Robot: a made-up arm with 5 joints.
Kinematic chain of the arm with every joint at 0, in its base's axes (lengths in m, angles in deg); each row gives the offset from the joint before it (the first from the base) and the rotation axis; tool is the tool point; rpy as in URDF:
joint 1: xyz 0.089 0 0.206 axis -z
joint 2: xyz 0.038 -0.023 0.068 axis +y
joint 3: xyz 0.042 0 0.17 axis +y
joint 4: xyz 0.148 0 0.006 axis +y
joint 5: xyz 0.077 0.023 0 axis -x
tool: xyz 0 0 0 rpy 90 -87.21 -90
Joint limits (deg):
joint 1: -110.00..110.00
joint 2: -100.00..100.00
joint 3: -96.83..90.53
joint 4: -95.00..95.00
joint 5: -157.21..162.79
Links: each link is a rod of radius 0.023 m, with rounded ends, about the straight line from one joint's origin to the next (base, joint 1, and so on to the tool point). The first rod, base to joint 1, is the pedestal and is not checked.
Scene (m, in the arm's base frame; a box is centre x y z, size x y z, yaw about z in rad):
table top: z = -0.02
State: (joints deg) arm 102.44 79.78 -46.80 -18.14 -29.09
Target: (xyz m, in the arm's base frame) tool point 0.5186 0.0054 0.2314
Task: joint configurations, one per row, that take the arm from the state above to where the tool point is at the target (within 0.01 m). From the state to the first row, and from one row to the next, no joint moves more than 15 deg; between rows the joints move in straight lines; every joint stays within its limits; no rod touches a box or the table.
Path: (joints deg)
1: 87.70 78.82 -47.47 -18.30 -29.09
2: 72.97 77.86 -48.14 -18.47 -29.09
3: 58.23 76.90 -48.81 -18.63 -29.09
4: 43.49 75.94 -49.48 -18.79 -29.09
5: 28.75 74.98 -50.15 -18.95 -29.09
6: 14.02 74.02 -50.82 -19.12 -29.09
7: -0.72 73.06 -51.49 -19.28 -29.09

